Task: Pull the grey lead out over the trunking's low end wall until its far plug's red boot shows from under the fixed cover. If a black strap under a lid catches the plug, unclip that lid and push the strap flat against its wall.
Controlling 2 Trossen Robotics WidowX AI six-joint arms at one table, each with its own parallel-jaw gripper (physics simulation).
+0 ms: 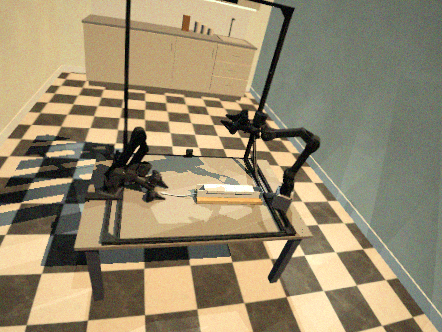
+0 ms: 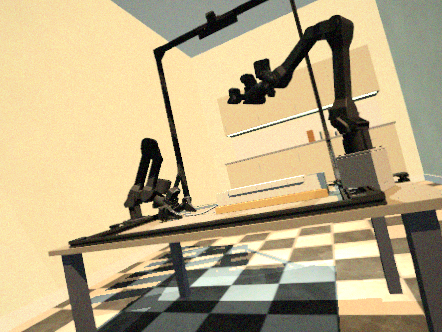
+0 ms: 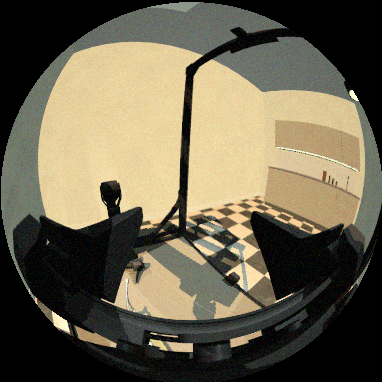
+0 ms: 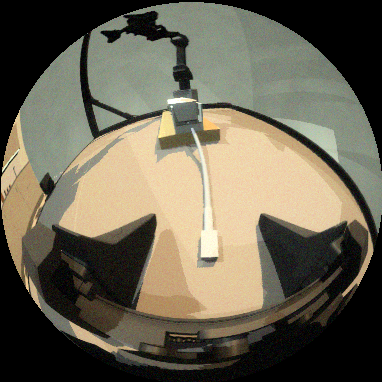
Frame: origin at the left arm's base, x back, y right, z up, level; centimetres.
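Seen in the pictures: left gripper, fingertip midpoint: (image 1: pixel 223 117) (image 3: pixel 198 215); right gripper, fingertip midpoint: (image 1: pixel 166 193) (image 2: pixel 189 214) (image 3: pixel 125 283) (image 4: pixel 209 219); left arm's base at its link origin: (image 1: pixel 285 192) (image 2: pixel 360 151) (image 4: pixel 184 89); right arm's base at its link origin: (image 1: pixel 110 189) (image 2: pixel 136 218).
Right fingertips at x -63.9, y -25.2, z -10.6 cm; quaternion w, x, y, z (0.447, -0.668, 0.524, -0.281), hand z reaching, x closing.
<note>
Pixels of each thing's top centre, then the offset from my right fingertips to it. "spot": a spot on its surface instead.
- grey lead at a spot on its surface: (image 4: pixel 204 175) (image 1: pixel 177 195) spot: dx +5.6, dy +1.9, dz -0.2 cm
- trunking at its top centre: (image 4: pixel 176 99) (image 2: pixel 266 182) (image 1: pixel 231 188) dx +32.9, dy +16.4, dz +6.8 cm
- plug at its top centre: (image 4: pixel 208 242) dx -1.9, dy -0.4, dz -0.1 cm
The grey lead (image 1: pixel 176 194) (image 4: pixel 204 175) comes out over the near end of the trunking (image 1: pixel 226 190) (image 2: pixel 270 185) (image 4: pixel 185 113) and runs to a pale near plug (image 4: pixel 209 243), at or close to the table. My right gripper (image 1: pixel 162 191) (image 2: pixel 183 211) (image 4: pixel 209 219) is open, low over the table, with its fingers apart on either side of the plug, touching neither side. My left gripper (image 1: pixel 225 125) (image 2: pixel 233 95) (image 3: pixel 198 215) is open and empty, high above the table. No red boot shows. The inside of the trunking, any strap and the far plug are hidden; lid details are too small to tell.
The trunking sits on an orange-yellow base board (image 1: pixel 230 200) (image 2: pixel 272 200) (image 4: pixel 166 139). A black frame (image 1: pixel 200 238) (image 2: pixel 227 218) edges the table, with tall posts rising from it. A grey block (image 2: pixel 364 169) stands under the left arm's mount, beyond the trunking's far end.
</note>
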